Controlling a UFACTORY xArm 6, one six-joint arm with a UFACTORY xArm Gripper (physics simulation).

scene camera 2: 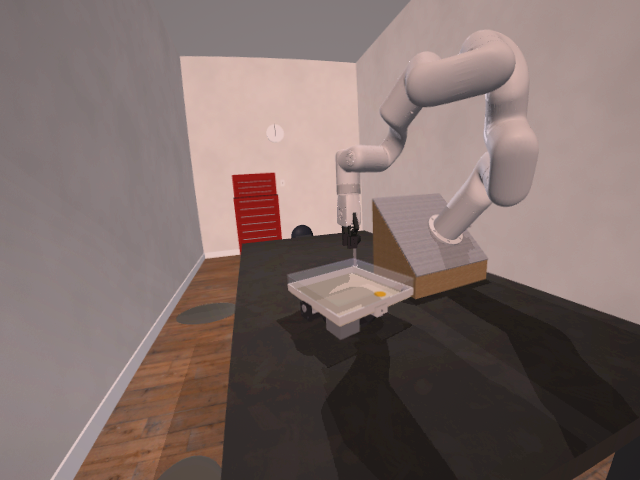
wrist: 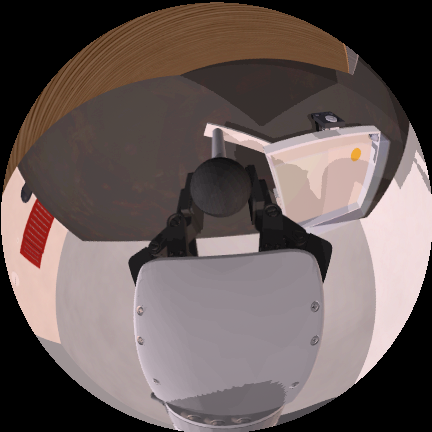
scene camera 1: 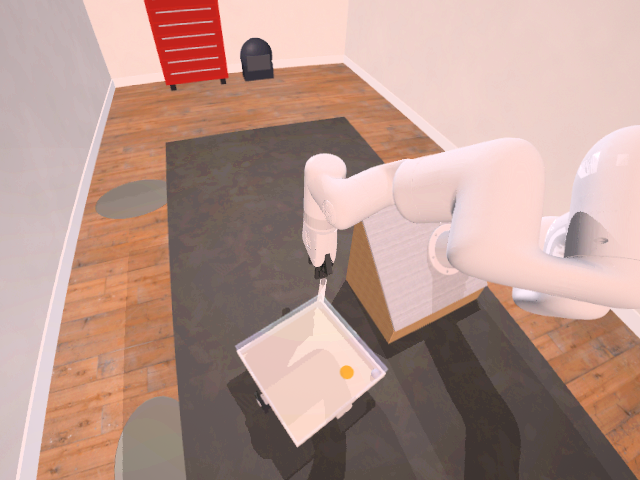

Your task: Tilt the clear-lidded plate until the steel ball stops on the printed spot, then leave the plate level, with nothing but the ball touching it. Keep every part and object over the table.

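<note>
The clear-lidded plate (scene camera 1: 267, 395) (scene camera 2: 361, 312) (wrist: 325, 138) is a square white tray on a grey base. Its exact tilt is hard to tell. An orange printed spot (scene camera 1: 346, 372) (scene camera 2: 379, 293) (wrist: 356, 154) lies near its right corner in the first scene view. The small grey steel ball (scene camera 1: 374, 372) (wrist: 373, 136) appears in that corner, off the spot; I cannot make it out in the second scene view. My gripper (scene camera 1: 323, 273) (scene camera 2: 351, 241) (wrist: 222, 180) is shut on a dark round knob atop a thin upright rod (scene camera 1: 322, 290) (scene camera 2: 355, 256) (wrist: 218, 142), joined to the plate's side.
The wooden wedge-shaped arm base (scene camera 1: 369, 279) (scene camera 2: 390, 248) stands right of the plate on the dark table (scene camera 1: 222, 232) (scene camera 2: 289, 413). Dark and pale fittings (scene camera 1: 262, 400) (scene camera 2: 306, 310) stick out from the plate's sides. The table's left edge lies beyond the plate.
</note>
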